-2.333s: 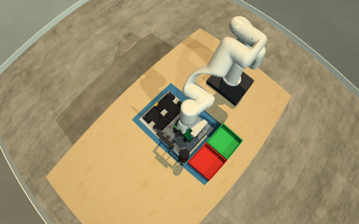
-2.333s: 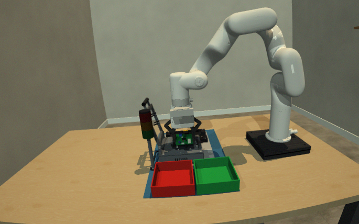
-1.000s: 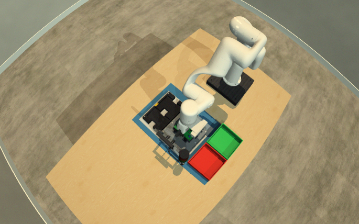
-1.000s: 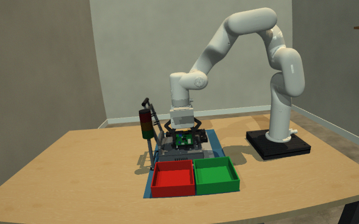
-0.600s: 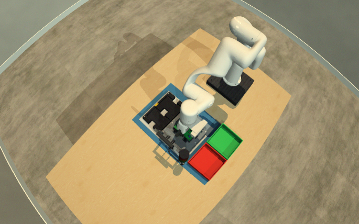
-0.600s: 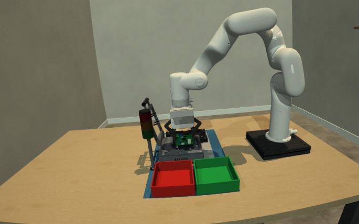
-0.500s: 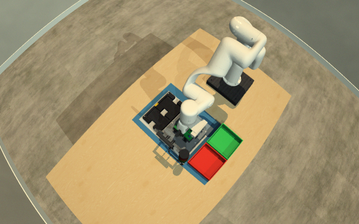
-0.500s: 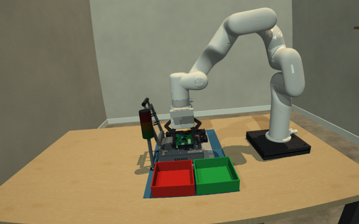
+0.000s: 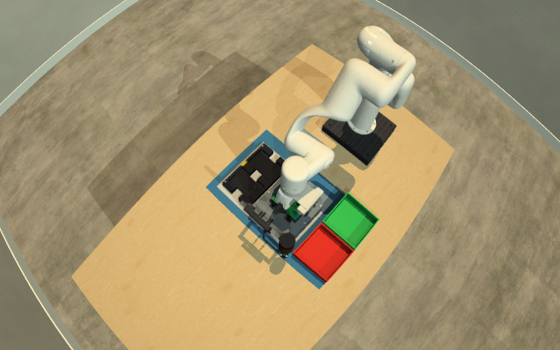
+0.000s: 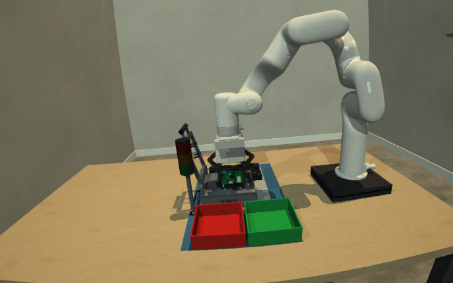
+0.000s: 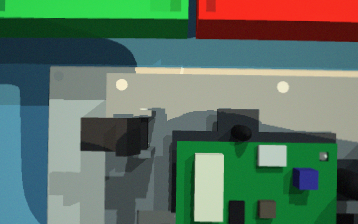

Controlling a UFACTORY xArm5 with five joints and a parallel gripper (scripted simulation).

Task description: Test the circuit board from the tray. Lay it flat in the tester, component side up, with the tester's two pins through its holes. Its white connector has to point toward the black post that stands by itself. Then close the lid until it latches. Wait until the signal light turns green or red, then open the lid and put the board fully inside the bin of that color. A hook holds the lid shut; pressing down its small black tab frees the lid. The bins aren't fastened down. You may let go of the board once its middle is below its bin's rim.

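The green circuit board lies right at my hand. From my hand the other things lie so: green bin: 110 mm behind, 200 mm to the left, 70 mm below; then tester lid: 130 mm ahead, 100 mm above; then red bin: 40 mm ahead, 200 mm to the left, 70 mm below.
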